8 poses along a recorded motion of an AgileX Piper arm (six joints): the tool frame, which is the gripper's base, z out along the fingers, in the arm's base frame.
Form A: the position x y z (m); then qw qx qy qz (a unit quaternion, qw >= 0).
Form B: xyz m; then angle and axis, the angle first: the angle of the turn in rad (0 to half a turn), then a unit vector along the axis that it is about. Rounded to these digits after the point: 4 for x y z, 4 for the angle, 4 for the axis.
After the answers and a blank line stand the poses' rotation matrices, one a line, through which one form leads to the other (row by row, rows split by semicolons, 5 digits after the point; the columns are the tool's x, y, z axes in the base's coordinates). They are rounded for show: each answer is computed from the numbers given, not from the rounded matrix.
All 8 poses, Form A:
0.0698 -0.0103 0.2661 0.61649 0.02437 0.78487 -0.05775
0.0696 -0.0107 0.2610 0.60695 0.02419 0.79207 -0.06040
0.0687 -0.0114 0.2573 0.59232 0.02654 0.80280 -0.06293
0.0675 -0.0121 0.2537 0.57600 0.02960 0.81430 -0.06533
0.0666 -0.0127 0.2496 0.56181 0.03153 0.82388 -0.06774
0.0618 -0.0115 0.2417 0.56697 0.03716 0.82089 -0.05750
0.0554 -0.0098 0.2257 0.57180 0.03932 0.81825 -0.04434
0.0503 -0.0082 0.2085 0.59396 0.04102 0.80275 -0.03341
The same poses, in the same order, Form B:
0.0698 -0.0103 0.2661 1.8130 0.0310 0.9968 -0.0733
0.0696 -0.0107 0.2610 1.8372 0.0304 0.9966 -0.0760
0.0687 -0.0114 0.2573 1.8737 0.0329 0.9964 -0.0781
0.0675 -0.0121 0.2537 1.9139 0.0362 0.9961 -0.0799
0.0666 -0.0127 0.2496 1.9484 0.0381 0.9959 -0.0819
0.0618 -0.0115 0.2417 1.9359 0.0451 0.9965 -0.0698
0.0554 -0.0098 0.2257 1.9242 0.0479 0.9974 -0.0540
0.0503 -0.0082 0.2085 1.8696 0.0510 0.9978 -0.0415

-0.23870 0.10946 0.96490; -0.03295 0.99214 -0.12070; -0.97053 -0.06060 -0.23322
-0.26205 0.11164 0.95857; -0.03500 0.99153 -0.12505; -0.96442 -0.06632 -0.25592
-0.29690 0.11716 0.94769; -0.03194 0.99067 -0.13248; -0.95437 -0.06960 -0.29039
-0.33470 0.12347 0.93420; -0.02705 0.98971 -0.14049; -0.94194 -0.07230 -0.32792
-0.36675 0.12807 0.92146; -0.02416 0.98883 -0.14705; -0.93001 -0.07619 -0.35956
-0.35433 0.12621 0.92656; -0.00419 0.99063 -0.13654; -0.93511 -0.05227 -0.35048
-0.34300 0.11505 0.93226; 0.01364 0.99298 -0.11753; -0.93924 -0.02760 -0.34216
-0.29105 0.10555 0.95087; 0.02617 0.99440 -0.10237; -0.95635 -0.00491 -0.29219

